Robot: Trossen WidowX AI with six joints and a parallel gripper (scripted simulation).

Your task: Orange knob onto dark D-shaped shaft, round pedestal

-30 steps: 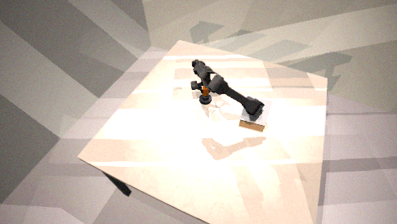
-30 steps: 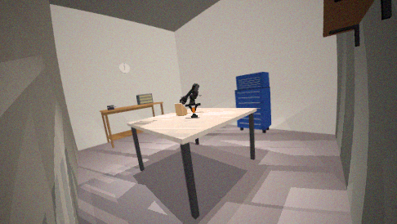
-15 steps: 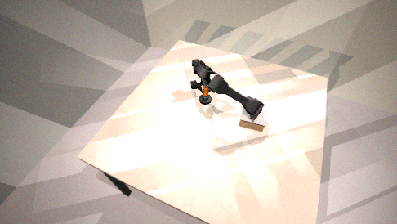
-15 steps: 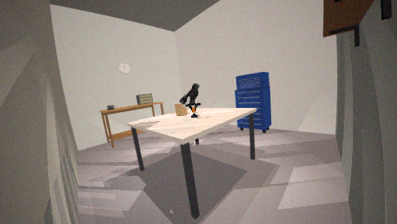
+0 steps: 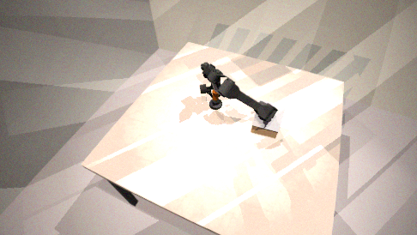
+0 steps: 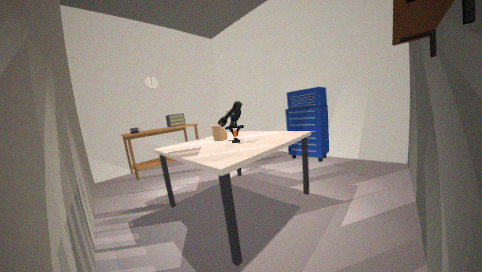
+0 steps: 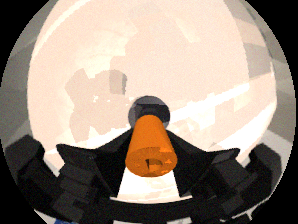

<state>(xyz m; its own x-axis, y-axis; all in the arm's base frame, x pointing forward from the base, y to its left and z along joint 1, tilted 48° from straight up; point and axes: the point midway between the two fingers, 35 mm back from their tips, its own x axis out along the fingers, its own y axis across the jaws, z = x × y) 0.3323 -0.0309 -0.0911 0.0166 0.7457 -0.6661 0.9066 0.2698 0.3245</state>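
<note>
The orange knob is 2 cm above my gripper tip. The rest, counted from my gripper tip: dark round pedestal 4 cm below.
</note>
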